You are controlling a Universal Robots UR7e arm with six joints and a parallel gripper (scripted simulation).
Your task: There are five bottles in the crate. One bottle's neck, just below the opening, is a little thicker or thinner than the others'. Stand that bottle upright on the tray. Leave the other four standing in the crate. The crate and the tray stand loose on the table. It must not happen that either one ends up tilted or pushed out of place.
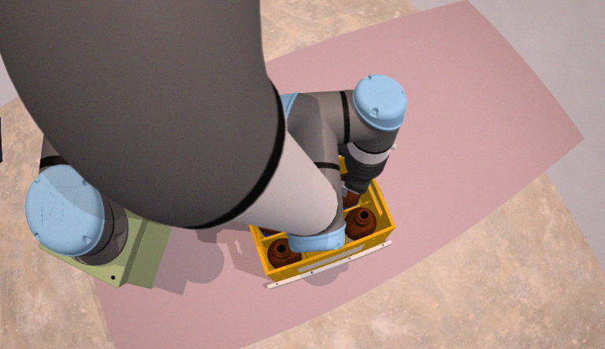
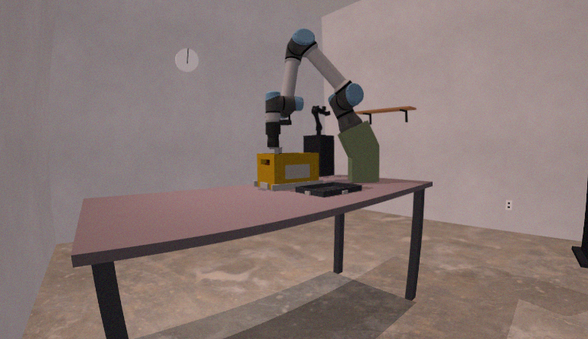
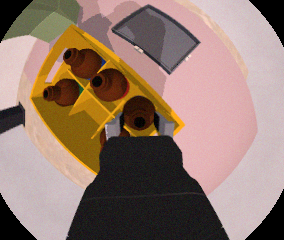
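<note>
The glass bottle is 20 mm behind my hand, 80 mm to the right of it and 70 mm below it. Also, from my hand: dark tray: 80 mm behind, 250 mm to the left, 150 mm below; crate: 90 mm behind, 30 mm to the right, 80 mm below.
</note>
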